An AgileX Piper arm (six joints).
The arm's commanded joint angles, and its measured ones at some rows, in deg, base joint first. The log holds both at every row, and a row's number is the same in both.
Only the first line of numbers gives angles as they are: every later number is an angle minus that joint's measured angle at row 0.
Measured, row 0:
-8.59, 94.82, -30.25, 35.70, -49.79, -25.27
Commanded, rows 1 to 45:
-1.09, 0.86, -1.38, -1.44, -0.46, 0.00
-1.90, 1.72, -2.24, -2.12, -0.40, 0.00
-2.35, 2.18, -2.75, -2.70, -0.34, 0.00
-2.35, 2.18, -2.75, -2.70, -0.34, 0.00
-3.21, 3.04, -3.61, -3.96, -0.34, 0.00
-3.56, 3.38, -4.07, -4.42, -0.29, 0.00
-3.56, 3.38, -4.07, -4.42, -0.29, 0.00
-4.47, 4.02, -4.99, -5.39, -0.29, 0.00
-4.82, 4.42, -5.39, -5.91, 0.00, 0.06
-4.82, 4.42, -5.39, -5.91, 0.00, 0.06
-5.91, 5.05, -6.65, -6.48, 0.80, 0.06
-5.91, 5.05, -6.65, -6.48, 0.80, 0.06
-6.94, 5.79, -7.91, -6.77, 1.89, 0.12
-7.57, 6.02, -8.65, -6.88, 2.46, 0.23
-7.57, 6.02, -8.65, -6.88, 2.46, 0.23
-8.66, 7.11, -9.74, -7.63, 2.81, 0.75
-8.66, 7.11, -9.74, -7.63, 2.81, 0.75
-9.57, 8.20, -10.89, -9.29, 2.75, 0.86
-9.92, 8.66, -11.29, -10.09, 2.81, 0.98
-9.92, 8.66, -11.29, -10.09, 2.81, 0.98
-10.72, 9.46, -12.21, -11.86, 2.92, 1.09
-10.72, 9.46, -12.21, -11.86, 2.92, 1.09
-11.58, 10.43, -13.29, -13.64, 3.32, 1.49
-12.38, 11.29, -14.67, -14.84, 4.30, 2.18
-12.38, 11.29, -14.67, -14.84, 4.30, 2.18
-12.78, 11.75, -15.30, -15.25, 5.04, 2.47
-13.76, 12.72, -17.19, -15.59, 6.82, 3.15
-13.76, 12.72, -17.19, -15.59, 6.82, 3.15
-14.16, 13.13, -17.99, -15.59, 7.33, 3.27
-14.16, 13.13, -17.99, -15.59, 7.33, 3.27
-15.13, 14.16, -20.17, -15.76, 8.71, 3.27
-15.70, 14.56, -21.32, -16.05, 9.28, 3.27
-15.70, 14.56, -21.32, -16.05, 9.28, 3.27
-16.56, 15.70, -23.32, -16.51, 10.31, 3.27
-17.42, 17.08, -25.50, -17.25, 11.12, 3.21
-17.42, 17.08, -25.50, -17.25, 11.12, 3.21
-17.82, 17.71, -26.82, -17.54, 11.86, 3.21
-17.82, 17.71, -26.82, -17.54, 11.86, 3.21
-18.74, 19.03, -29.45, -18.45, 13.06, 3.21
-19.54, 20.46, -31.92, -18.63, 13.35, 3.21
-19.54, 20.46, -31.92, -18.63, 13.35, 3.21
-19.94, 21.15, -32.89, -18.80, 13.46, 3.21
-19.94, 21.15, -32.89, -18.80, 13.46, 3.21
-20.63, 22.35, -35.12, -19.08, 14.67, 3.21
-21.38, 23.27, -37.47, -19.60, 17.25, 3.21
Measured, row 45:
-22.29, 22.12, -32.49, -12.78, 15.30, 3.21
